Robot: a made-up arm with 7 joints.
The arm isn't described. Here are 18 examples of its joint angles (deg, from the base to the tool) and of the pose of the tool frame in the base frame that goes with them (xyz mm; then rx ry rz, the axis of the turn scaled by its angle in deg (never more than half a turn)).
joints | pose
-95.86 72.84 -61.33 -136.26 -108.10 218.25 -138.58 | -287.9 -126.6 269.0 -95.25 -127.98 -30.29
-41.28 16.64 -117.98 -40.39 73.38 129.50 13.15 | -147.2 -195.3 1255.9 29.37 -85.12 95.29
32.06 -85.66 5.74 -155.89 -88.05 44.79 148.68 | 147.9 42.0 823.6 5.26 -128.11 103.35
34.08 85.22 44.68 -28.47 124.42 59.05 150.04 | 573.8 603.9 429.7 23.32 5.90 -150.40
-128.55 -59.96 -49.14 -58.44 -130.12 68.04 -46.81 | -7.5 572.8 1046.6 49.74 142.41 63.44
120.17 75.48 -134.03 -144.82 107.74 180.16 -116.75 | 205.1 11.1 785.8 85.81 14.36 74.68
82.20 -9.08 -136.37 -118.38 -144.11 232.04 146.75 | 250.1 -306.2 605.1 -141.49 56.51 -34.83
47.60 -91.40 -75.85 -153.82 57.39 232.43 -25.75 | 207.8 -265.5 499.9 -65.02 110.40 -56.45
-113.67 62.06 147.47 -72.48 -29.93 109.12 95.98 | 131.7 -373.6 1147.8 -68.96 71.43 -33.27
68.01 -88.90 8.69 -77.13 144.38 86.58 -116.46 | -268.7 -427.6 1042.5 111.04 -30.12 -55.18
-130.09 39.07 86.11 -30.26 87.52 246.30 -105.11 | -166.0 -424.5 921.3 10.16 -117.95 68.04
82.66 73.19 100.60 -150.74 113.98 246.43 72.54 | -281.0 85.6 504.5 161.93 -29.91 -1.03
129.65 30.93 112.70 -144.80 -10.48 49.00 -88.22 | -163.5 -351.3 455.7 -101.16 1.51 -28.76
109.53 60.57 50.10 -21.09 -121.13 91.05 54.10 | -386.8 681.8 783.0 -112.78 -66.27 -104.48
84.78 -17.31 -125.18 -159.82 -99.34 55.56 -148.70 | 223.2 -212.0 262.2 4.21 -75.96 81.87
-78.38 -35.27 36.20 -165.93 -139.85 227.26 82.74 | 166.2 -78.3 526.1 -175.02 -33.49 -14.14
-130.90 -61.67 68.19 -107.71 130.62 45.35 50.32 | 538.2 -242.9 752.0 -84.78 67.91 21.25
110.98 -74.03 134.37 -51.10 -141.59 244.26 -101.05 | 36.5 -605.2 412.2 -1.41 -170.86 4.81
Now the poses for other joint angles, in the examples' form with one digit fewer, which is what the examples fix.
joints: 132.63 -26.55 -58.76 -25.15 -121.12 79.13 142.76
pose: 327 -87 1247 -11.4 125.8 -66.5
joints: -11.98 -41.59 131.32 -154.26 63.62 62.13 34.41
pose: -57 252 194 92.5 6.0 -55.6
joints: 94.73 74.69 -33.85 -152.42 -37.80 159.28 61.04
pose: 182 91 87 97.7 42.5 -2.2
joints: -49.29 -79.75 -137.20 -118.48 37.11 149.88 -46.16
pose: -451 0 68 20.7 138.4 -96.5
